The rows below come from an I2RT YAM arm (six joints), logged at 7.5 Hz.
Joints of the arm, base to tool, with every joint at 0 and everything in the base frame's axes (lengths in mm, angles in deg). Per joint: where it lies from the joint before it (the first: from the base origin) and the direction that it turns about. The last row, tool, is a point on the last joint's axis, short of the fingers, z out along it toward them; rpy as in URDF.
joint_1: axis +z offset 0 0 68
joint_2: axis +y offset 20 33.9 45.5
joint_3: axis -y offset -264 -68.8 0
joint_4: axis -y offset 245 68.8 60
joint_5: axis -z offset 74 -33.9 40.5
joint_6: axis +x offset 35.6 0 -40.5
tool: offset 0 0 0 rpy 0 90 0
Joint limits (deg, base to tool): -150..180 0..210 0..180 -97..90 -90..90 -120..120
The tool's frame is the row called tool.
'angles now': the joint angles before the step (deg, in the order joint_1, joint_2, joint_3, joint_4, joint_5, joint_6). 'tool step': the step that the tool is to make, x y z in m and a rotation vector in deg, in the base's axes. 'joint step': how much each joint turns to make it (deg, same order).
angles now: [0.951, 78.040, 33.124, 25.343, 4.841, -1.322]
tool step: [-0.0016, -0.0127, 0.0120, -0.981, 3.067, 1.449]
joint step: [-3.050, -2.272, 2.812, -8.012, -3.835, -2.562]
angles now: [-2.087, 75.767, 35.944, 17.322, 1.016, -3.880]
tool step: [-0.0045, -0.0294, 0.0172, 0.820, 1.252, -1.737]
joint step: [-6.638, -2.335, 3.209, -6.901, -4.780, -1.287]
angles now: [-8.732, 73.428, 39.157, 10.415, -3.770, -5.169]
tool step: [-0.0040, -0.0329, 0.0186, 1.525, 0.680, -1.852]
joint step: [-7.397, -0.681, 4.404, -6.202, -5.604, -1.075]
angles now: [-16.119, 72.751, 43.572, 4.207, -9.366, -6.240]
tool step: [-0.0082, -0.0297, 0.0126, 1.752, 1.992, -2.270]
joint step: [-6.737, 0.013, 3.964, -6.640, -4.441, -1.117]
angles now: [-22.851, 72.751, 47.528, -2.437, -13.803, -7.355]
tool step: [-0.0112, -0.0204, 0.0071, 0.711, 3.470, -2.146]
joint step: [-4.931, -0.125, 3.031, -7.155, -2.002, -2.180]
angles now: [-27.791, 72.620, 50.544, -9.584, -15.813, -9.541]
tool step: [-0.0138, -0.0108, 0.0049, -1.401, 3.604, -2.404]
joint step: [-3.201, -1.246, 1.480, -5.983, 0.976, -3.043]
